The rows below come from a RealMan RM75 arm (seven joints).
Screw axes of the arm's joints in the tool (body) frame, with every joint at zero. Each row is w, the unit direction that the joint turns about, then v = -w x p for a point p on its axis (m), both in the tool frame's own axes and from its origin. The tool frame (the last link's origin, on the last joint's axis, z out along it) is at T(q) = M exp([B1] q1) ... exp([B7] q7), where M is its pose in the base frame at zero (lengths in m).
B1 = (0, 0, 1, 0.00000, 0.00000, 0.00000)
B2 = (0, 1, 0, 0.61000, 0.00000, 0.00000)
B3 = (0, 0, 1, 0.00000, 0.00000, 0.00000)
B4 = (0, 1, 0, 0.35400, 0.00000, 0.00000)
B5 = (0, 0, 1, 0.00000, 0.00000, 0.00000)
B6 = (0, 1, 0, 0.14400, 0.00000, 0.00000)
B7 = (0, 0, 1, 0.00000, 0.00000, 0.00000)
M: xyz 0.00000 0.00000 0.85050 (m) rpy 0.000 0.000 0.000 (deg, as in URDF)
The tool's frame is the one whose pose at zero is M.
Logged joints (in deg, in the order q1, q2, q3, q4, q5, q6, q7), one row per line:
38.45, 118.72, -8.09, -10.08, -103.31, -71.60, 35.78
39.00, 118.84, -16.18, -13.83, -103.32, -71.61, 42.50
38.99, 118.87, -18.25, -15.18, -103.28, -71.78, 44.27
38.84, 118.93, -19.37, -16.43, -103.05, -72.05, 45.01
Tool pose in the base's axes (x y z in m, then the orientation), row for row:
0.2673, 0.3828, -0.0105, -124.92, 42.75, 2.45
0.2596, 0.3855, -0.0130, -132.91, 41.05, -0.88
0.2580, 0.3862, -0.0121, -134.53, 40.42, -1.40
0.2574, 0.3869, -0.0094, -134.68, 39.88, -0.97
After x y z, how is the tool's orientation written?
As angles about the fixed x, y, z axes (roll, pitch, yaw), in degrees.
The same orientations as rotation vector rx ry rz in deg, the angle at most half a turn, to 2 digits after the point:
-118.88, 21.63, 47.64
-125.65, 21.49, 46.68
-127.19, 21.21, 46.26
-127.67, 20.44, 45.92

